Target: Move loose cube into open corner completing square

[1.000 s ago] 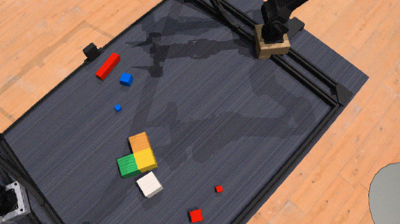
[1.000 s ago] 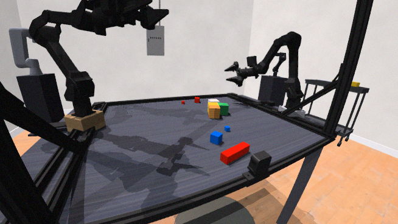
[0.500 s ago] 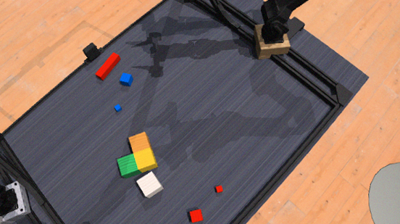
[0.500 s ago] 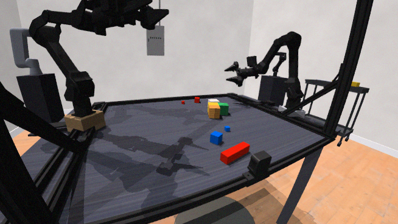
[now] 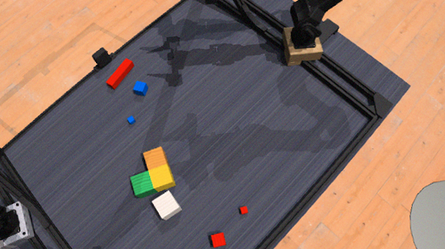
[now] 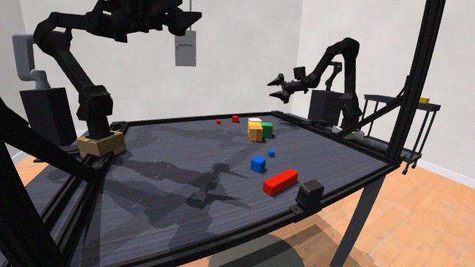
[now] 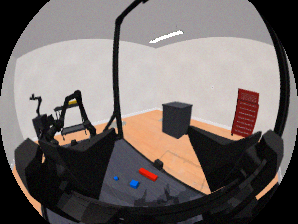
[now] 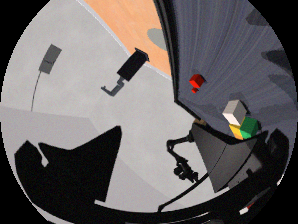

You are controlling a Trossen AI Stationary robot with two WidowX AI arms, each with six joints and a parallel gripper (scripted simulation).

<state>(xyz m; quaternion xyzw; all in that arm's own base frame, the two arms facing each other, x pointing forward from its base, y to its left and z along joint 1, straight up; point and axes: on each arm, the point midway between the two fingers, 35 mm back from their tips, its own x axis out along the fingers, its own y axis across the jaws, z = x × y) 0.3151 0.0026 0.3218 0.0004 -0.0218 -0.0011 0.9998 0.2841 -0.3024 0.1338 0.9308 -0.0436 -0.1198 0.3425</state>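
The white cube lies 160 mm to the left of my right hand, 160 mm below it and 160 mm behind it. Also, from my right hand: green cube 240 mm behind, 160 mm below, 140 mm to the left; orange cube 280 mm behind, 200 mm to the left, 160 mm below; yellow cube 230 mm behind, 190 mm to the left, 160 mm below.
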